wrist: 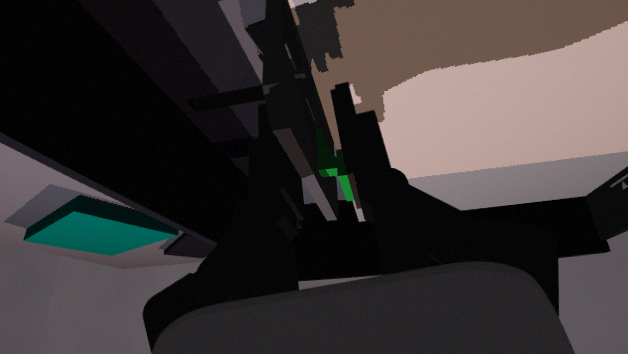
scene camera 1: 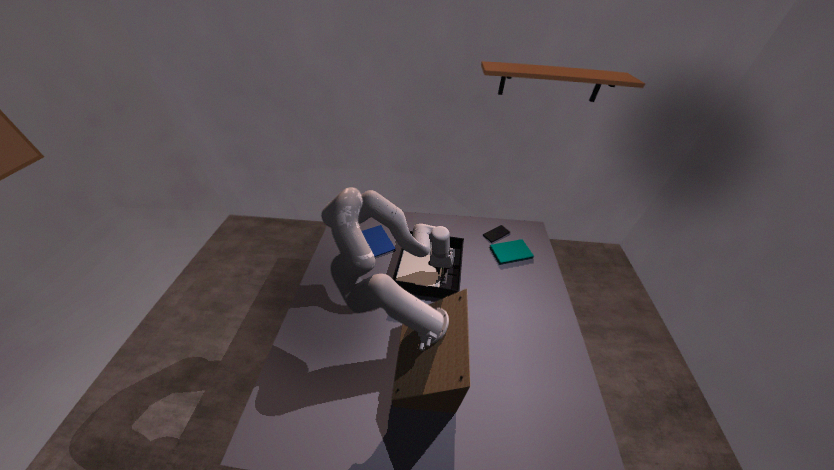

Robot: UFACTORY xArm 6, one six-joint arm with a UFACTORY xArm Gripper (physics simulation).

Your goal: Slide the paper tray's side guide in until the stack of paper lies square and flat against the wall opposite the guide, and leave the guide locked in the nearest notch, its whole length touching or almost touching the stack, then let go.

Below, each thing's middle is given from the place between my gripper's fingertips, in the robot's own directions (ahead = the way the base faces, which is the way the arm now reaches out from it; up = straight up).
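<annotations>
Side guide [wrist: 272, 44]: 20 mm ahead of my hand, 10 mm below it. Also counted from my hand: small black block [wrist: 186, 245], 390 mm ahead, 260 mm to the right, 50 mm below; teal pad [scene camera 1: 512, 251], 270 mm ahead, 350 mm to the right, 50 mm below; pale paper stack [scene camera 1: 413, 269], 50 mm ahead, 110 mm to the left, 30 mm below.
</annotations>
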